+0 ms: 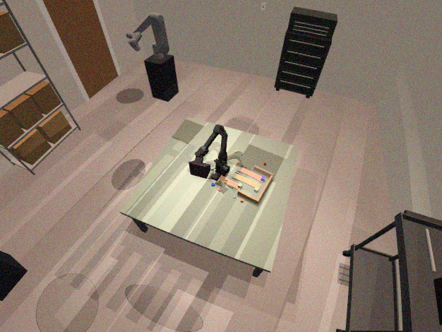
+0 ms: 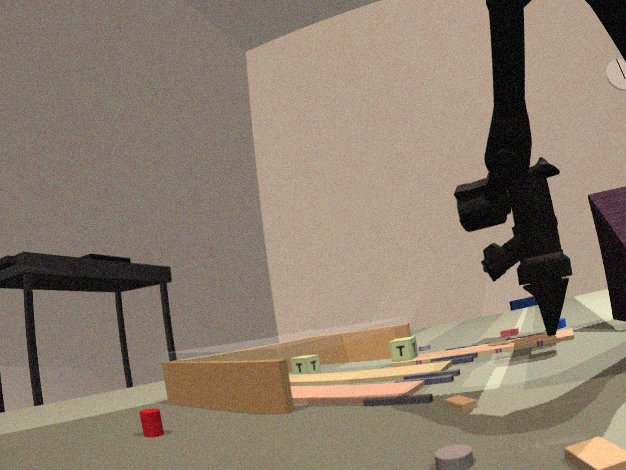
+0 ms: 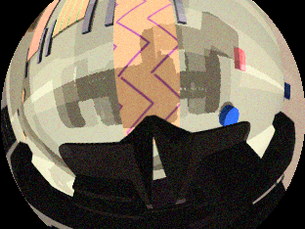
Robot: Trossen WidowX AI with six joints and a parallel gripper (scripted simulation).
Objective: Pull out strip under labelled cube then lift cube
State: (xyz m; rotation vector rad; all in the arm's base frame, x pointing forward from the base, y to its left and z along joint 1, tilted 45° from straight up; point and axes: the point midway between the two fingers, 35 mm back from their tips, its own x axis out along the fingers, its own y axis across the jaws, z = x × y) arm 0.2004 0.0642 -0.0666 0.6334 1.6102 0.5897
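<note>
My gripper tip is 100 mm to the left of the blue disc and 20 mm past it. Round my gripper tip: tan tile (240 mm to the left, 90 mm ahead); red cylinder (330 mm to the left, 330 mm ahead, 10 mm above).
</note>
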